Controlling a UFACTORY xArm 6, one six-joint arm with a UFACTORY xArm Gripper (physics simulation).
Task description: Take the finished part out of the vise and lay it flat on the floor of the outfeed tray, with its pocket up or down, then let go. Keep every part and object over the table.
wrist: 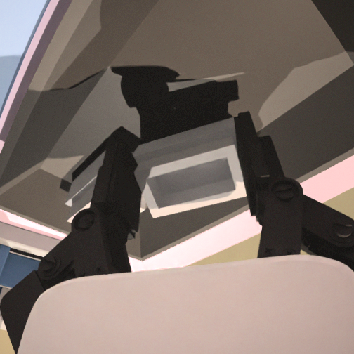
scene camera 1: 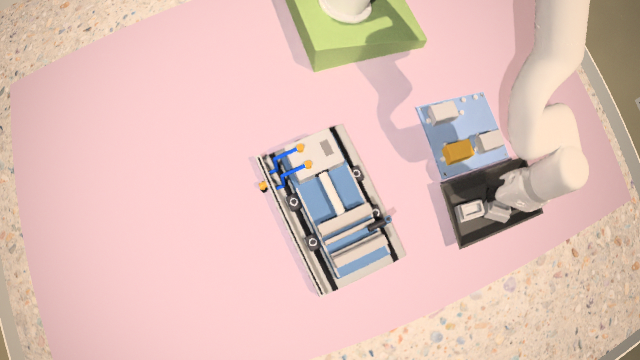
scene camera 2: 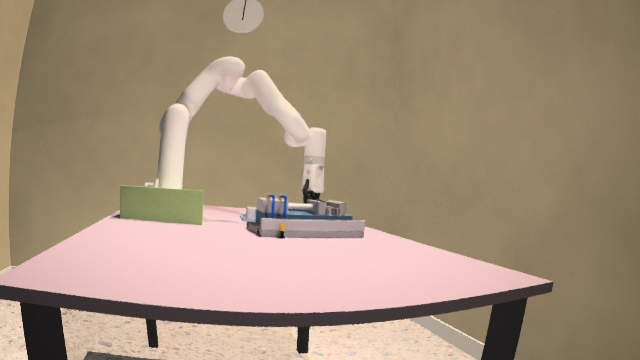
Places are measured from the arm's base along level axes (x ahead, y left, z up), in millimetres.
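Where they show: gripper, fingertip midpoint: (scene camera 1: 499, 200); arm's base, origin of the base link: (scene camera 1: 344, 3) (scene camera 2: 168, 194).
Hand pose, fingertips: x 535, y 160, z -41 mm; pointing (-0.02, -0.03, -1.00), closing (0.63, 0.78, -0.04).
Things, the pixels of their top centre, and the offset from my fingertips. "spot": a spot on its surface instead. Level surfaces: height alone.
- dark outfeed tray, surface spot: (scene camera 1: 472, 235) spot: dx +44, dy -88, dz -14 mm
- grey part, middle of its top: (scene camera 1: 502, 207) dx +16, dy -12, dz +23 mm
- second grey pocketed part, middle of its top: (scene camera 1: 473, 209) dx -7, dy -75, dz +9 mm
- vise, middle of its top: (scene camera 1: 334, 201) (scene camera 2: 304, 199) dx -116, dy -347, dz +61 mm
- light-blue board, surface spot: (scene camera 1: 467, 127) spot: dx -182, dy +9, dz -30 mm
- orange block, middle of its top: (scene camera 1: 460, 149) dx -134, dy -49, dz +6 mm
- table, its level: dz -38 mm
My gripper (scene camera 1: 494, 198) (scene camera 2: 312, 196) (wrist: 183, 145) is low inside the dark outfeed tray (scene camera 1: 472, 235) (wrist: 310, 110), shut on a grey part (scene camera 1: 498, 212) (wrist: 185, 139). The part spans both fingers, and its rectangular pocket faces obliquely toward the wrist camera. It looks tilted in scene camera 1; whether its lower edge touches the tray floor cannot be told. A second grey pocketed part (scene camera 1: 470, 210) (wrist: 81, 194) lies beside it, pocket up, partly hidden behind a finger in the wrist view. The vise (scene camera 1: 345, 220) (scene camera 2: 312, 228) stands apart, with no part seen between its jaws.
A light-blue board (scene camera 1: 467, 127) with an orange block (scene camera 1: 458, 151) and two pale blocks adjoins the tray's back side. The green robot base (scene camera 1: 367, 52) (scene camera 2: 161, 205) stands further back. The table (scene camera 1: 150, 200) (scene camera 2: 280, 275) ends a little beyond the tray.
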